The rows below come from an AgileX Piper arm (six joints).
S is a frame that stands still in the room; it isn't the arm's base.
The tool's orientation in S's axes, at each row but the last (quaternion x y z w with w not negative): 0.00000, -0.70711, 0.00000, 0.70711; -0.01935, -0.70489, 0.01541, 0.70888; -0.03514, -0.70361, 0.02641, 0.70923; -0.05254, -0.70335, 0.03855, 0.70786; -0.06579, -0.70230, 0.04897, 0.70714
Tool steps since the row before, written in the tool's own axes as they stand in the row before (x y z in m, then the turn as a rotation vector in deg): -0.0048, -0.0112, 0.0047, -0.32, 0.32, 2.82; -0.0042, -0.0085, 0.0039, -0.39, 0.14, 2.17; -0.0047, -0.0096, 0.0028, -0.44, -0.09, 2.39; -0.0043, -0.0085, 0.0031, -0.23, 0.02, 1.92; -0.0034, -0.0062, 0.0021, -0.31, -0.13, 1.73
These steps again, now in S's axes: -0.0047, -0.0112, -0.0048, -2.82, 0.32, -0.32; -0.0040, -0.0087, -0.0038, -2.17, 0.13, -0.38; -0.0030, -0.0099, -0.0038, -2.39, -0.10, -0.41; -0.0033, -0.0089, -0.0032, -1.92, 0.03, -0.22; -0.0023, -0.0066, -0.0023, -1.74, -0.14, -0.28
